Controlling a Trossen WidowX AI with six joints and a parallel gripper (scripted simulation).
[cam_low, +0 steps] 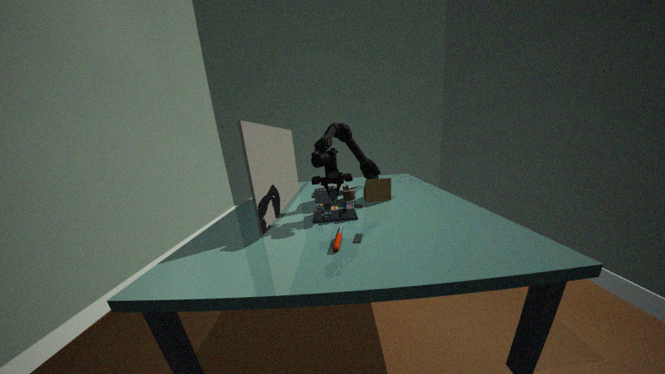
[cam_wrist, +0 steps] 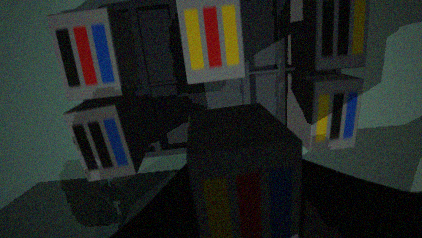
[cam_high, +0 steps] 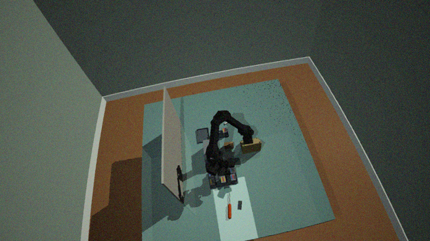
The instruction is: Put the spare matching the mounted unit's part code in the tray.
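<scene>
Right now my gripper tip is 350 mm to the left of the tray, 140 mm short of it and 90 mm above it. Also, from my gripper tip: mounted unit 160 mm to the right, 70 mm ahead, 40 mm below; then upright panel 310 mm ahead, 150 mm to the right, 130 mm above; then spare block 20 mm above.
</scene>
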